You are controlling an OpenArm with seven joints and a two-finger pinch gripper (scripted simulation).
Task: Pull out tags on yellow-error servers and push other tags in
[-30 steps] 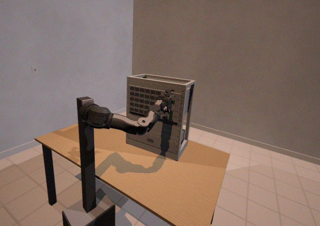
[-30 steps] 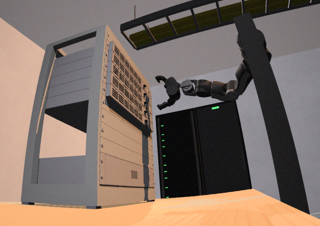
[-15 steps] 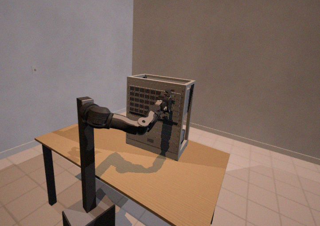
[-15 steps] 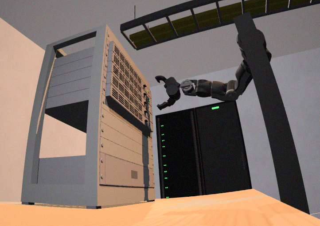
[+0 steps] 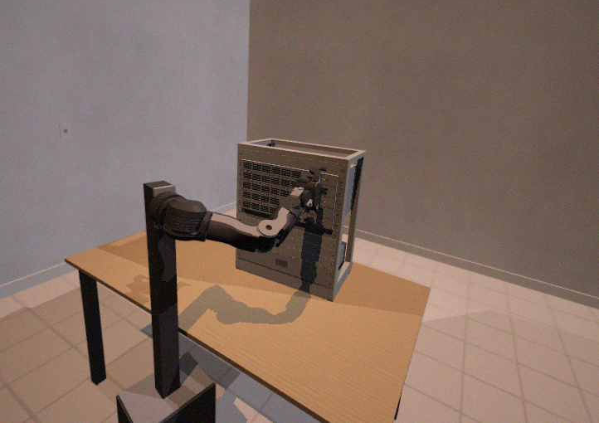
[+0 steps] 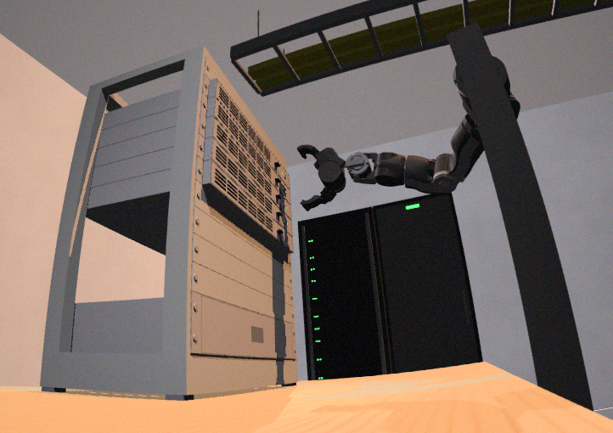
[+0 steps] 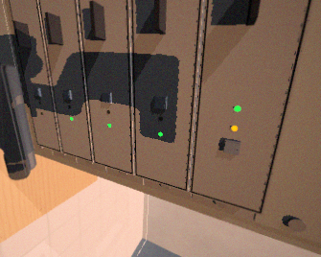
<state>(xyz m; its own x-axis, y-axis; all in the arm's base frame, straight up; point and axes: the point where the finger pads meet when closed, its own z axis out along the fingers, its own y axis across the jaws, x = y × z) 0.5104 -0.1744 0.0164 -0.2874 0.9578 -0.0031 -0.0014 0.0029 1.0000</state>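
My gripper is now 30 mm short of the locate button, 20 mm to the right of it and 20 mm above it.
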